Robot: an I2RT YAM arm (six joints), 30 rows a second.
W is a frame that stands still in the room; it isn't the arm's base.
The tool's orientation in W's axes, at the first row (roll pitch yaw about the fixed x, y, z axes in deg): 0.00 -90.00 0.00
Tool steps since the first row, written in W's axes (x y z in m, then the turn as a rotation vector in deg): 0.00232 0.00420 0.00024 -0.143 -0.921 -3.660; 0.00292 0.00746 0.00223 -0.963 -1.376 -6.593; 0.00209 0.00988 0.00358 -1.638 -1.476 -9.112; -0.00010 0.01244 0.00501 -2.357 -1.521 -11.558; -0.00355 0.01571 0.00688 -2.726 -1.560 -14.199; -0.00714 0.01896 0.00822 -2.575 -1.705 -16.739; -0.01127 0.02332 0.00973 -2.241 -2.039 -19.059; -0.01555 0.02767 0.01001 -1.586 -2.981 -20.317
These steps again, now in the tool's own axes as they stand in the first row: 0.00024 0.00420 -0.00232 -3.660 -0.921 0.143; 0.00223 0.00746 -0.00292 -6.593 -1.376 0.963; 0.00358 0.00988 -0.00209 -9.112 -1.476 1.638; 0.00501 0.01244 0.00010 -11.558 -1.521 2.357; 0.00688 0.01571 0.00355 -14.199 -1.560 2.726; 0.00822 0.01896 0.00714 -16.739 -1.705 2.575; 0.00973 0.02332 0.01127 -19.059 -2.039 2.241; 0.01001 0.02767 0.01555 -20.317 -2.981 1.586
